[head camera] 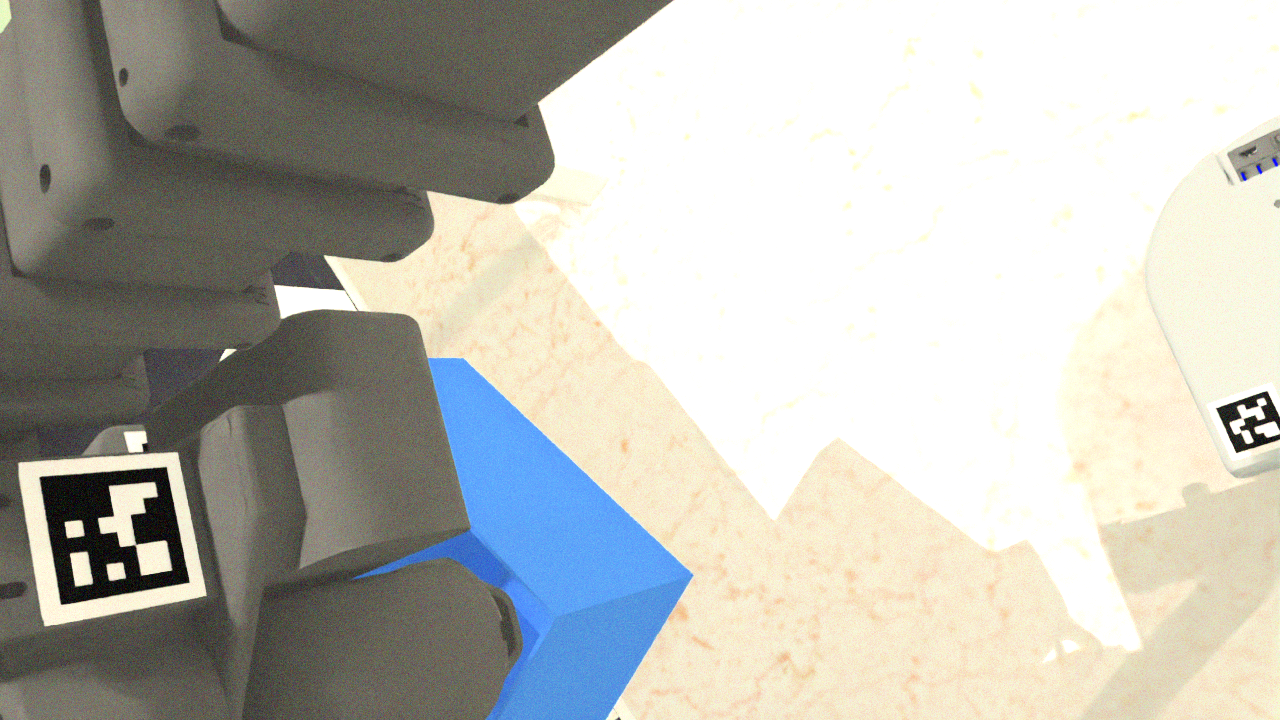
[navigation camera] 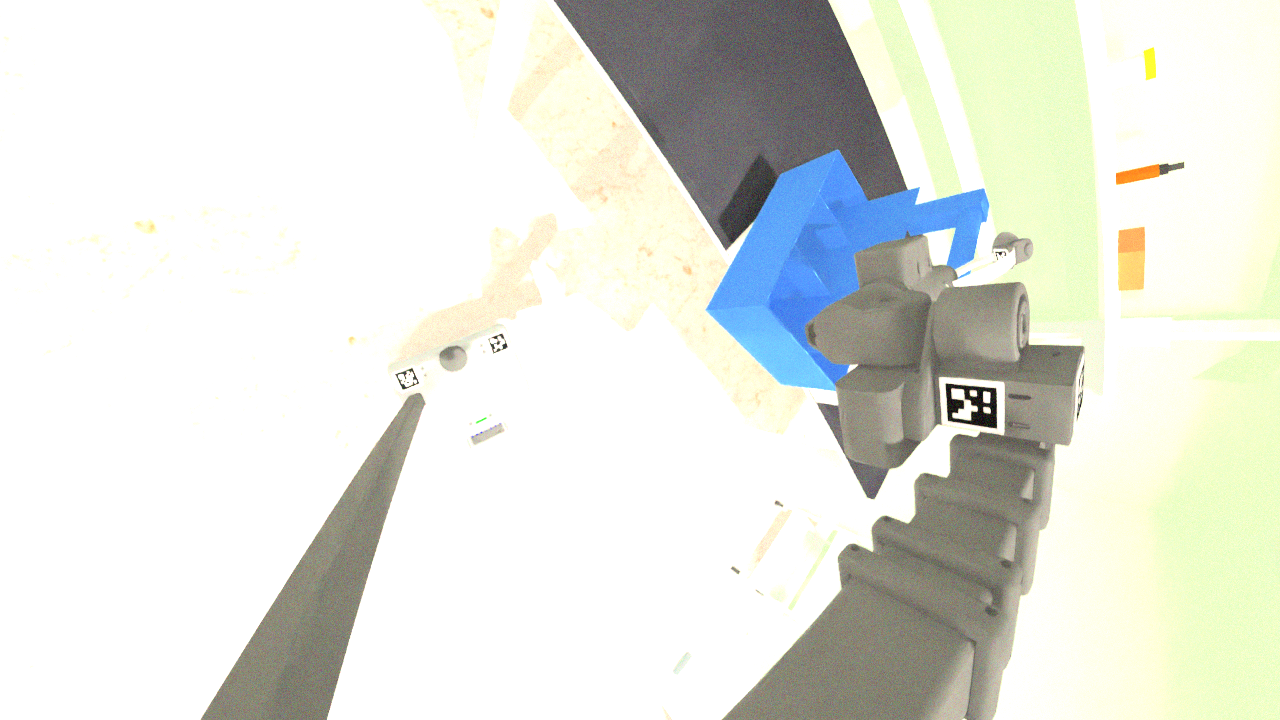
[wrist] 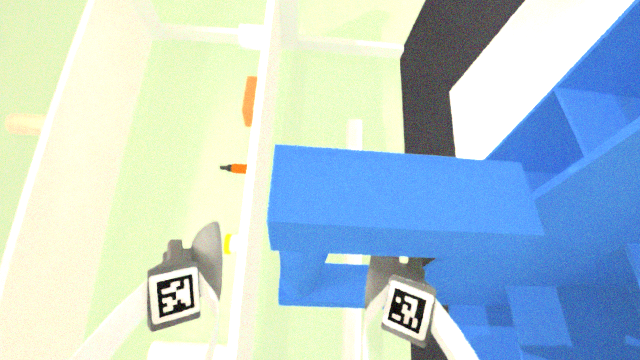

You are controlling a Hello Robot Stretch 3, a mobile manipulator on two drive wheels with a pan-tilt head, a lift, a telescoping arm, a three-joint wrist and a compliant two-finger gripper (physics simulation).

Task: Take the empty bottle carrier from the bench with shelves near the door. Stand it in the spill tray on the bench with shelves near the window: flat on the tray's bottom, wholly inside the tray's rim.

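Seen in the pictures: gripper, fingertip midpoint: [navigation camera: 965,253] [wrist: 296,254]; robot's base, link origin: [navigation camera: 453,357].
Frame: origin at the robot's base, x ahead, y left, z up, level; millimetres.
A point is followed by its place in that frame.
Observation:
The blue bottle carrier [head camera: 546,501] {x -81, y -379, z 888 mm} [navigation camera: 760,241] {x 48, y -441, z 880 mm} [wrist: 400,192] {x -74, y -447, z 1076 mm} stands upright over the dark bench top [navigation camera: 707,89] {x 338, y -555, z 762 mm} [wrist: 435,85] {x -283, y -1180, z 762 mm}, its compartments empty where they show. A white surface [head camera: 308,300] {x -320, y -636, z 804 mm} [wrist: 510,95] {x -203, y -855, z 765 mm}, perhaps the spill tray, shows beside and below it. Most of that surface is hidden, so I cannot tell whether the carrier's bottom lies flat inside a rim. My gripper [wrist: 296,254] {x -27, y -521, z 1108 mm} is open in the wrist view, its fingers wide apart below the handle's wide top face. One finger is clear on the left; the other is partly behind the handle.
An orange block [navigation camera: 1131,259] {x -195, y -1172, z 1240 mm} [wrist: 249,101] {x -200, y -1175, z 1244 mm}, an orange tool [navigation camera: 1138,174] {x -27, y -1172, z 1251 mm} [wrist: 239,168] {x -29, y -1172, z 1259 mm} and a yellow item [navigation camera: 1150,64] {x 159, y -1122, z 1274 mm} [wrist: 227,243] {x 154, y -1123, z 1271 mm} lie beyond a white rail [wrist: 256,150] {x -79, y -1051, z 1203 mm}. My base [head camera: 1208,268] {x -155, y -107, z 160 mm} stands on the marbled floor [head camera: 760,608] {x 38, y -830, z 0 mm}. My arm [navigation camera: 921,582] {x -75, y -113, z 1201 mm} reaches over the bench edge.

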